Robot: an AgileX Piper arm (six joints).
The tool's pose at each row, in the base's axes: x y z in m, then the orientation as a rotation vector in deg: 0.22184 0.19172 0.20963 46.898 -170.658 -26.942; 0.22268 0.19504 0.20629 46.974 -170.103 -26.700; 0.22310 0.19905 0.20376 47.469 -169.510 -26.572; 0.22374 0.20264 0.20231 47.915 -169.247 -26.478; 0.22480 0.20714 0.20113 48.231 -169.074 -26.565; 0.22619 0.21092 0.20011 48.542 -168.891 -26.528; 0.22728 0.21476 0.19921 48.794 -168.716 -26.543
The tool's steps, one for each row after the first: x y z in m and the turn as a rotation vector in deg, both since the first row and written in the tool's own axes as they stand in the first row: -0.00218 0.00132 0.00405 -0.047 0.568 -0.057; -0.00440 0.00366 0.00755 -0.141 1.070 -0.392; -0.00666 0.00585 0.00989 -0.144 1.268 -0.689; -0.00976 0.00866 0.01219 -0.230 1.348 -0.903; -0.01279 0.01076 0.01410 -0.248 1.475 -1.111; -0.01561 0.01310 0.01594 -0.297 1.589 -1.282
